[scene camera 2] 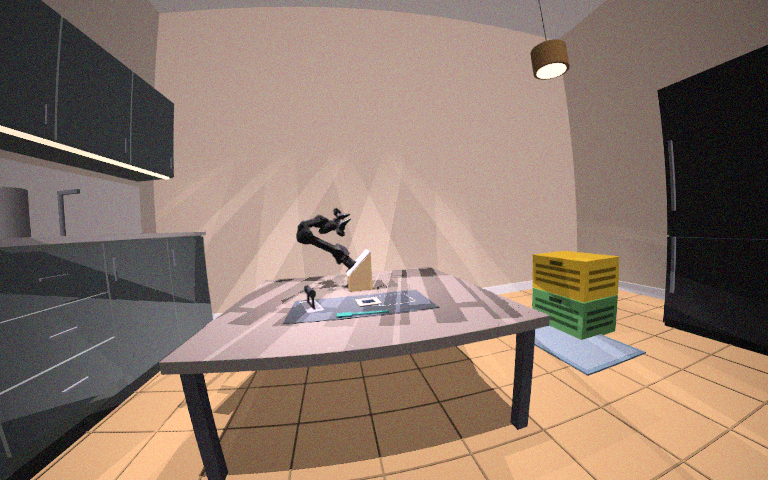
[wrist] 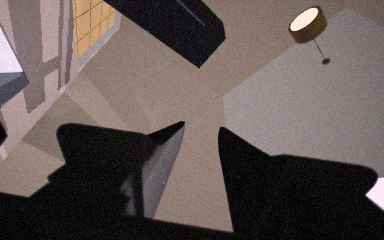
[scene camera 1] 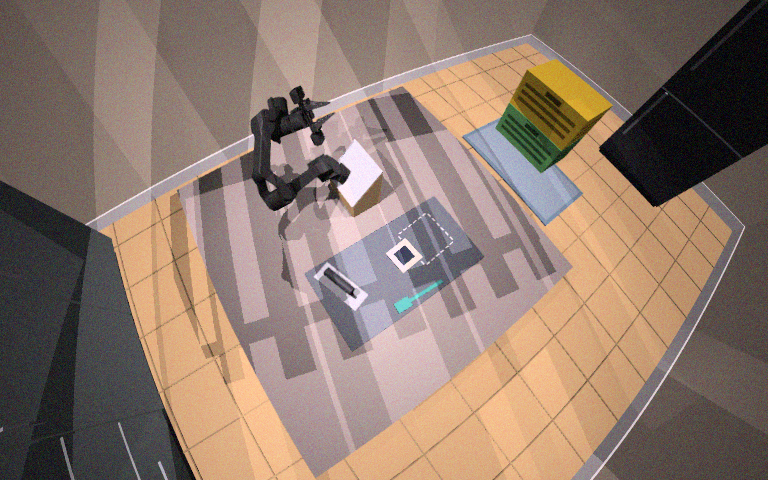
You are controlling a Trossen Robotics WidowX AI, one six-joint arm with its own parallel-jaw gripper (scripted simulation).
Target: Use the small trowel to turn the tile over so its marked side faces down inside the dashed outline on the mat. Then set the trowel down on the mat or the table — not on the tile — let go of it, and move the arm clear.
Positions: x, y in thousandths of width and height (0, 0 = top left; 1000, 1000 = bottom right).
Note:
In view: the gripper (scene camera 1: 433, 224).
The gripper shows as well in the wrist view (wrist: 525, 535).

